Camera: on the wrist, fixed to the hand. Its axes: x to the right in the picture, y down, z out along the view.
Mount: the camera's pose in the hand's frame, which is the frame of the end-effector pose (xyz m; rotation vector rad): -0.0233 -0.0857 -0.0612 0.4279 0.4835 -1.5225
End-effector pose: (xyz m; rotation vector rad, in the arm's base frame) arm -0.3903 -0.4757 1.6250 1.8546 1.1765 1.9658
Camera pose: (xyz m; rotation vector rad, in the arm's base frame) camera -0.4729 -0.4581 1.5579 0.0808 2.2193 1.1697
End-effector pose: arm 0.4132 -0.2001 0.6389 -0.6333 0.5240 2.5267
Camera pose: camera 0.4974 -0.1672 0.5801 -0.9456 0.4311 0.8102
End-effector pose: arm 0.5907 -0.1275 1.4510 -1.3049 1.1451 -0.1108
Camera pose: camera 0.5802 -0.1838 1.5424 -1.5036 0.2065 -1.7391
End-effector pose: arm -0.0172 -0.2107 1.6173 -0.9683 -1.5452 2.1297
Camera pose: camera 0.0316 -0.1521 1.6936 0.0180 -0.8995 0.9072
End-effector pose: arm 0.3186 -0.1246 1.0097 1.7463 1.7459 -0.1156
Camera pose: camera 0.2141 -0.1233 1.0365 -0.2156 -2.8927 0.7065
